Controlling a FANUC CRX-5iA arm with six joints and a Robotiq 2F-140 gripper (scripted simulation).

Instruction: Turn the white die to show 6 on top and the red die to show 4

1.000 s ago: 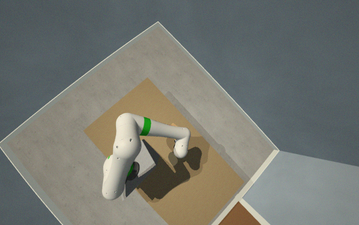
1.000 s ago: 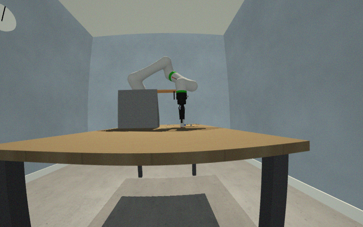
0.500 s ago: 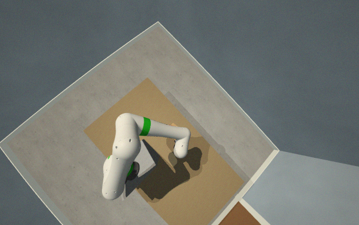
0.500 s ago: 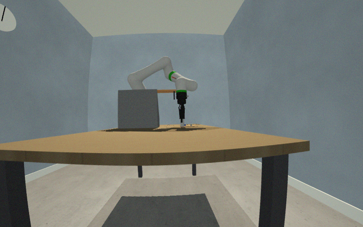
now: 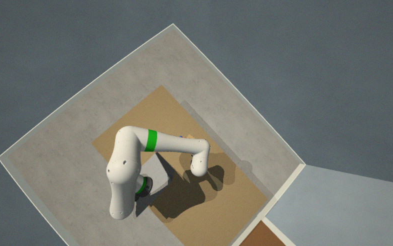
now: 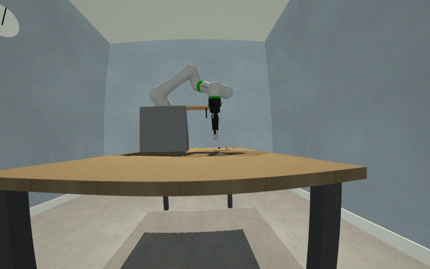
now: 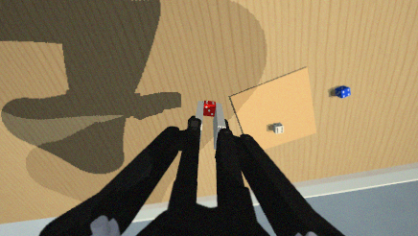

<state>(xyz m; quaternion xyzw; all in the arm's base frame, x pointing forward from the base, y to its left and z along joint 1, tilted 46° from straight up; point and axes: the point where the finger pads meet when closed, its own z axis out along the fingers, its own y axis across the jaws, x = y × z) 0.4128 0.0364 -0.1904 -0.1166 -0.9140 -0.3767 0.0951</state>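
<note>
The blue die lies 3 cm ahead of my hand, 24 cm to the left of it and 11 cm below it. Round my hand: white die 9 cm ahead, 12 cm to the left, 11 cm below; red die 1 cm behind, 3 cm below; tan mat 6 cm ahead, 12 cm to the left, 12 cm below.
</note>
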